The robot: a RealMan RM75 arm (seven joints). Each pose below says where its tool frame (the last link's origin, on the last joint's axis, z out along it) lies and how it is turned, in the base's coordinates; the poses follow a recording.
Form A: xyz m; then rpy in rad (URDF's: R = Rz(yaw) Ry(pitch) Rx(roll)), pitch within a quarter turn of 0, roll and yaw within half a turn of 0.
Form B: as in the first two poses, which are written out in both.
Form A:
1: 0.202 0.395 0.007 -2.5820 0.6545 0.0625
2: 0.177 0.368 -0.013 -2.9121 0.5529 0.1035
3: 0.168 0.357 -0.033 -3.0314 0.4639 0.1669
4: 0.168 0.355 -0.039 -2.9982 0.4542 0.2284
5: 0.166 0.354 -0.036 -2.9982 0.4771 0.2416
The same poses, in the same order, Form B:
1: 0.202 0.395 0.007; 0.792 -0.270 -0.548; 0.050 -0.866 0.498; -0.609 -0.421 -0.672
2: 0.177 0.368 -0.013; 0.846 -0.018 -0.532; 0.088 -0.981 0.173; -0.525 -0.194 -0.829
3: 0.168 0.357 -0.033; 0.882 0.117 -0.457; 0.149 -0.988 0.035; -0.447 -0.098 -0.889
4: 0.168 0.355 -0.039; 0.875 0.163 -0.455; 0.203 -0.978 0.041; -0.439 -0.128 -0.889
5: 0.166 0.354 -0.036; 0.863 0.173 -0.475; 0.213 -0.977 0.030; -0.459 -0.127 -0.879
